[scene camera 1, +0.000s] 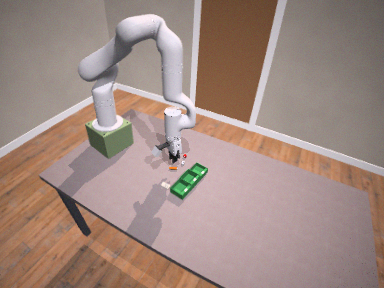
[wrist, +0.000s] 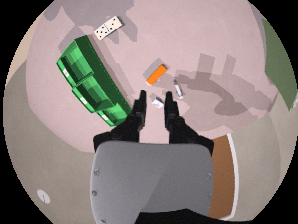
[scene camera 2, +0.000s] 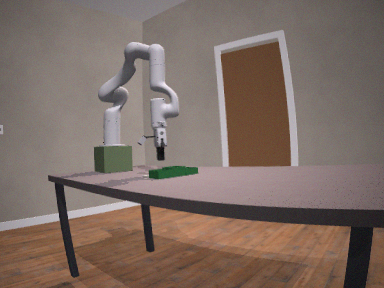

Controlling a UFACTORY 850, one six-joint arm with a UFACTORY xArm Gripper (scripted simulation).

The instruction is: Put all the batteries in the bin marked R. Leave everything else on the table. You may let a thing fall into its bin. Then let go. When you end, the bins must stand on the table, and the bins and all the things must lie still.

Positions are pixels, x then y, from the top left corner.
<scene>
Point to a green three-compartment bin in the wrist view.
At 103, 94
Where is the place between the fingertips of my gripper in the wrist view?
155, 98
</scene>
